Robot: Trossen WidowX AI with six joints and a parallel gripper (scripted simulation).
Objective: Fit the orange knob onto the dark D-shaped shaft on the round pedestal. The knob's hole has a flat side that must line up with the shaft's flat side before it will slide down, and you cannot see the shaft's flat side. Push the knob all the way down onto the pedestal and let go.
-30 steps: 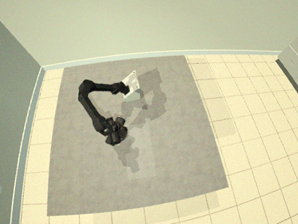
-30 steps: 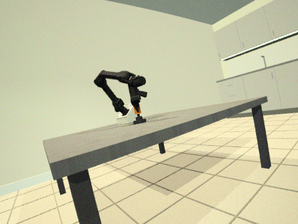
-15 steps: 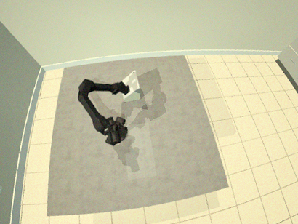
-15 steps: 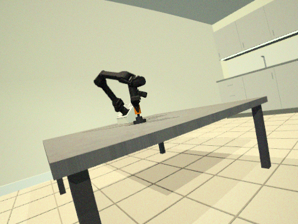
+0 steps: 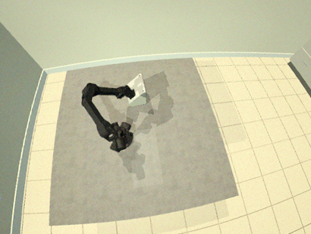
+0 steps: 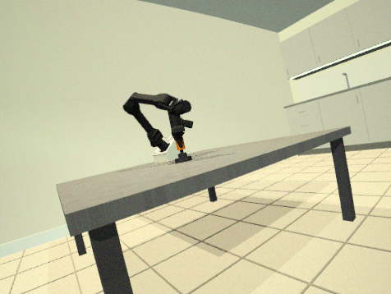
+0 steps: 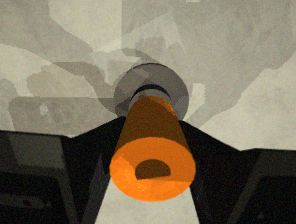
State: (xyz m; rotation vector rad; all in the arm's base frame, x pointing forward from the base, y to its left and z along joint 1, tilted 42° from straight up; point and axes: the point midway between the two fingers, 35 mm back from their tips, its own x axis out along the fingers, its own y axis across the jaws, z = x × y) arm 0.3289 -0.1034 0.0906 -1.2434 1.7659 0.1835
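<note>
My gripper tip is now 2 cm below the orange knob. Round my gripper tip: round pedestal 4 cm below.
</note>
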